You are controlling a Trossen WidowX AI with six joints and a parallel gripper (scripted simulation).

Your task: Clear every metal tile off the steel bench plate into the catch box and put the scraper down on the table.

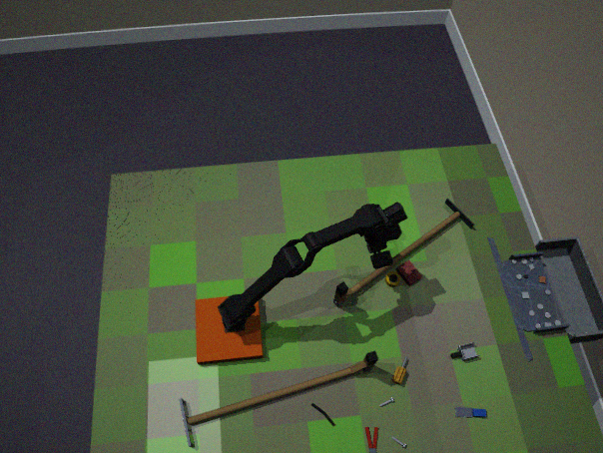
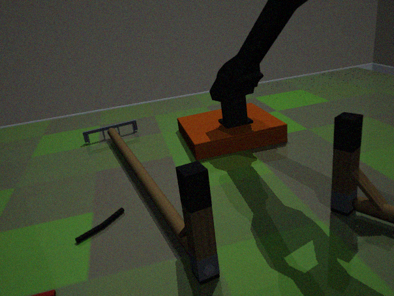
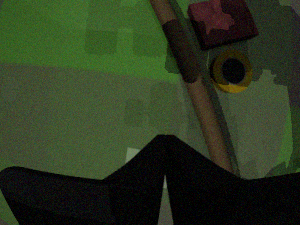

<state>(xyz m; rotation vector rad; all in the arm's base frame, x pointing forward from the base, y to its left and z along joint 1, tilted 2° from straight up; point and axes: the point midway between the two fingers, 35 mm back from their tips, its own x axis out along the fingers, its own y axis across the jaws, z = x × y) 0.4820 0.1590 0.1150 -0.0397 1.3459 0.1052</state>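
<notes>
Now: gripper tip 60 mm short of the yellow ring, 70 mm to the left of it and 120 mm above it. Also, from my gripper tip: long scraper (110 mm ahead, 10 mm to the left, 70 mm below); black strip (250 mm behind, 470 mm to the right, 130 mm below); red block (120 mm ahead, 60 mm to the right, 120 mm below).
</notes>
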